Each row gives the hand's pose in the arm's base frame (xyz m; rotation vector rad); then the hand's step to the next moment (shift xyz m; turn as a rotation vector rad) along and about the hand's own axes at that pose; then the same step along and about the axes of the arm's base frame.
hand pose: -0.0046 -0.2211 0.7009 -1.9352 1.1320 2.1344
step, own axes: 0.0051 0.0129 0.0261 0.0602 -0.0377 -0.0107
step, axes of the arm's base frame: -0.0295 0.0023 0.0004 0.0144 -0.0037 -0.0703
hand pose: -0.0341 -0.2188 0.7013 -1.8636 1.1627 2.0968
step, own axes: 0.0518 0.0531 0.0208 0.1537 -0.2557 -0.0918
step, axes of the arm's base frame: -0.0581 -0.0455 -0.0222 0.1748 0.0643 -0.2505
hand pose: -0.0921 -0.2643 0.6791 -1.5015 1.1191 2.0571
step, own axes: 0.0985 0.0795 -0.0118 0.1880 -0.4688 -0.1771
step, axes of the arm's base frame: -0.0833 -0.0743 -0.0608 0.3610 0.1262 -0.3745
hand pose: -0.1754 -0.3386 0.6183 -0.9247 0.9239 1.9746
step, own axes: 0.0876 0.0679 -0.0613 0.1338 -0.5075 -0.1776
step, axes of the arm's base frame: -0.0795 -0.0536 -0.0827 0.4184 0.1260 -0.3407
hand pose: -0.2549 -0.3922 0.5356 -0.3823 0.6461 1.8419
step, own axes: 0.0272 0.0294 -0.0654 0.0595 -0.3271 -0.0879
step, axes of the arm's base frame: -0.0401 -0.0261 -0.0599 0.2803 0.0768 -0.1837
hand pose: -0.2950 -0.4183 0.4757 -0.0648 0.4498 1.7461
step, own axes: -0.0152 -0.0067 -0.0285 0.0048 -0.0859 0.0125
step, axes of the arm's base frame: 0.0042 -0.0226 -0.0237 0.0832 0.0219 -0.0124
